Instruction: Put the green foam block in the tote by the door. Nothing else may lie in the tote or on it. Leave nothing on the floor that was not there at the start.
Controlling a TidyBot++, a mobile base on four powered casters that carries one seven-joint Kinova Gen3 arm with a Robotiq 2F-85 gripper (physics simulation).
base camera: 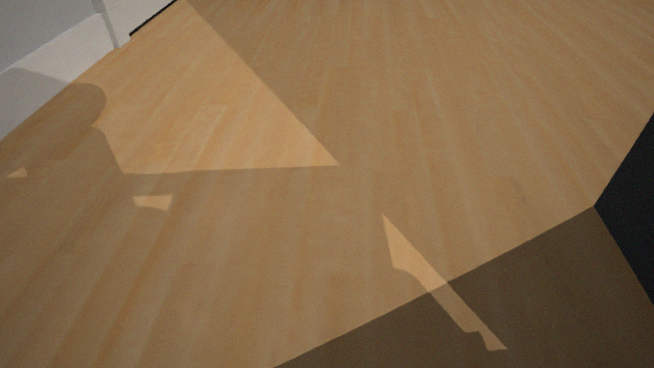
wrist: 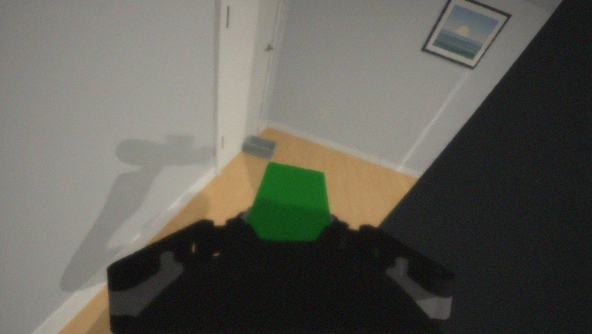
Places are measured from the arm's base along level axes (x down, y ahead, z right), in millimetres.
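Pixels of known places: gripper, fingertip midpoint: (wrist: 287,218).
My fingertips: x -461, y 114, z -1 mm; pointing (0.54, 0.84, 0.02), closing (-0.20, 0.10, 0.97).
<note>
Ahead of a thing's pixels: the offset from my fingertips to its top centre. Level surfaces: height alone.
The green foam block {dx -36, dy -2, dz -1 mm} (wrist: 292,200) is held between the fingertips of my gripper (wrist: 287,218), which is shut on it, in the lower middle of the wrist view. The grey tote {dx +738, dy +1440, dz -290 mm} (wrist: 259,147) stands on the floor by the door (wrist: 233,75), in the corner beyond the block and slightly left of it. The tote is small and blurred at this distance, and I cannot tell what its inside holds. The tote does not show in the base camera view.
A tall dark piece of furniture (wrist: 505,200) (base camera: 635,210) stands close on the right. A pale wall (wrist: 125,75) with a white baseboard (base camera: 45,75) runs along the left. A framed picture (wrist: 466,32) hangs on the far wall. Shadows lie across the wood floor {dx +858 mm} (base camera: 300,215).
</note>
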